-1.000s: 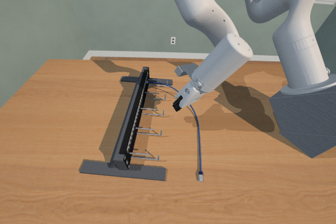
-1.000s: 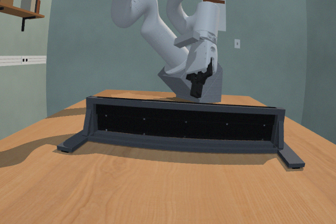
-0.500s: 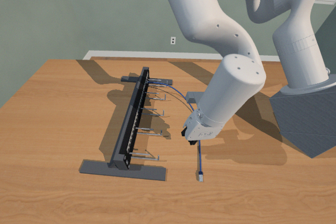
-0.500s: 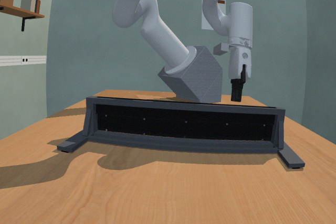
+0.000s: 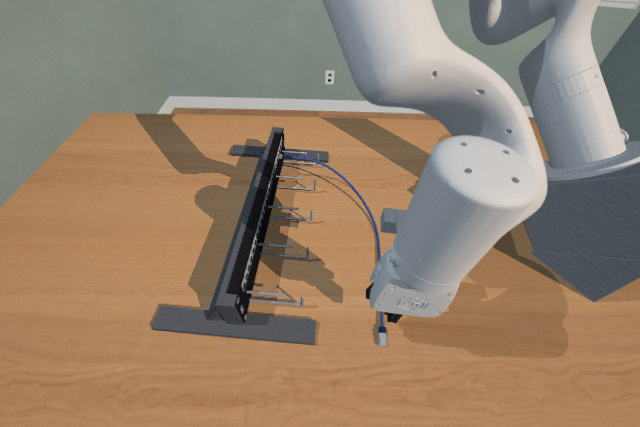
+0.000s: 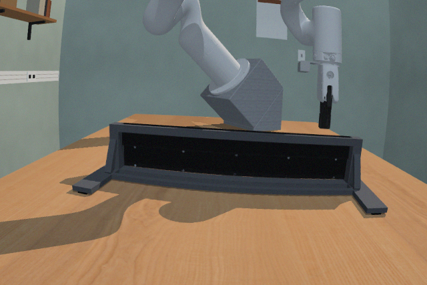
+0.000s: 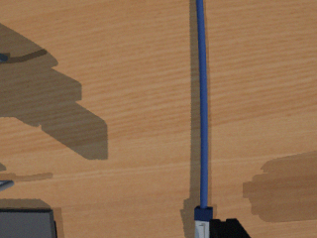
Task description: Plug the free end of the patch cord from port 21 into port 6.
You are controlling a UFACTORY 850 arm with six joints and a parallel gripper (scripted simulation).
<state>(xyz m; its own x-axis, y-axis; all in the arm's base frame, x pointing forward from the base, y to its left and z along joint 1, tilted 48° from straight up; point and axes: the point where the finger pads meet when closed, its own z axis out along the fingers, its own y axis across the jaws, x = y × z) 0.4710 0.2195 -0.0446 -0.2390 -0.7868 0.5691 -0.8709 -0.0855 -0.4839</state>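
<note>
Now: hand 1 cm short of the clear plug, 2 cm to the right of it and 9 cm above it.
</note>
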